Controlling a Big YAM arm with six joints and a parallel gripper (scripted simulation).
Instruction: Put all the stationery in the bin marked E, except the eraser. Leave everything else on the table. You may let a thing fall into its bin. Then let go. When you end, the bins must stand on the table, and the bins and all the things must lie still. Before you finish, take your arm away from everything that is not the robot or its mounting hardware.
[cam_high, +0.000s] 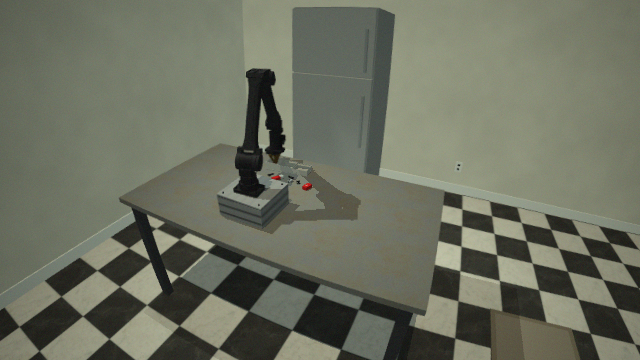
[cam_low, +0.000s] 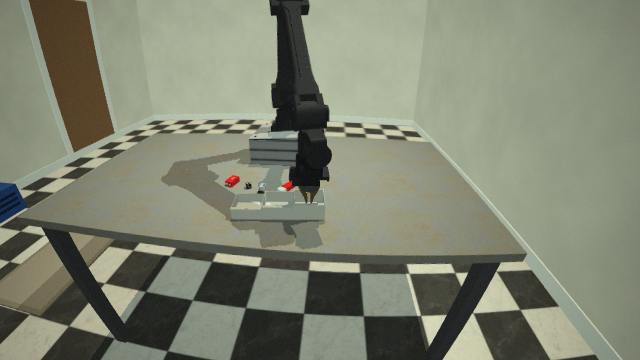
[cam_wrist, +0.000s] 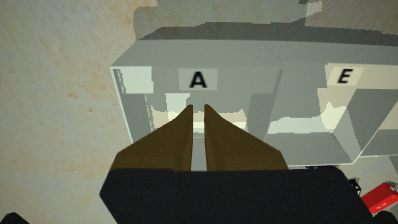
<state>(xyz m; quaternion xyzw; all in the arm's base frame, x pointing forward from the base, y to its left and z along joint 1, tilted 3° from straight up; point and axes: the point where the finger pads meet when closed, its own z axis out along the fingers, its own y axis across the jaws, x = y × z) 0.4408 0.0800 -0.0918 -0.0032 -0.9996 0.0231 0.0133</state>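
Right now my hand is 150 mm to the left of the grey pencil sharpener, 130 mm past it and 20 mm above it. Also, from my hand: joined bins (80 mm to the right, 10 mm below); red item (120 mm behind, 70 mm to the right, 20 mm below); black bolt (100 mm behind, 20 mm below, 10 mm to the right).
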